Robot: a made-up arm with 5 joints.
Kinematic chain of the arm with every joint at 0, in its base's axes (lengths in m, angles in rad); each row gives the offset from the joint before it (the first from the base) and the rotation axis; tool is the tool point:
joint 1: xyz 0 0 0.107 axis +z
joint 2: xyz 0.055 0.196 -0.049 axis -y
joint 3: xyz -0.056 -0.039 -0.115 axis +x
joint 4: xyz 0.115 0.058 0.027 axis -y
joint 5: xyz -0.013 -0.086 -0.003 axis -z
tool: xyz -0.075 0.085 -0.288
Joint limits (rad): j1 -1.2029..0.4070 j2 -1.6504..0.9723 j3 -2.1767..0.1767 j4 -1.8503..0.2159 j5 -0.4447..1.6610
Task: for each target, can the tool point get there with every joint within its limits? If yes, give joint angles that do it. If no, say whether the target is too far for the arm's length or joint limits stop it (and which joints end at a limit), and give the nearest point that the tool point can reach.
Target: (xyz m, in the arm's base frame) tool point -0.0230 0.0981 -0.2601
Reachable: yes | joints -1.0745 -0.3792 -0.7520 -0.0238 0.1366
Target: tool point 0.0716 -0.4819 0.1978
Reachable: no: joint limits stop it (at a limit: joint 1, joint 2, joint 4, joint 5) | nearest point 0.0806 -0.3578 0.0876 | short by 0.166 m
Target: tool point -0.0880 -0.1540 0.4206
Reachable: no: joint limits stop it (at a limit: joint 1, joint 2, joint 5) | nearest point -0.1009 -0.0384 0.2613 | short by 0.197 m
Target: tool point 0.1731 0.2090 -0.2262
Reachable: yes | joints -0.7629 0.6764 -1.7912 -1.5333 -0.2714
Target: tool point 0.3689 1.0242 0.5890
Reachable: no: too far | nearest point 0.1300 0.3608 0.2610 | short by 0.778 m
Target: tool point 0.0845 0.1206 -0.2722
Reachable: yes | joints -0.6497 0.3663 -0.5487 -0.7698 0.4484
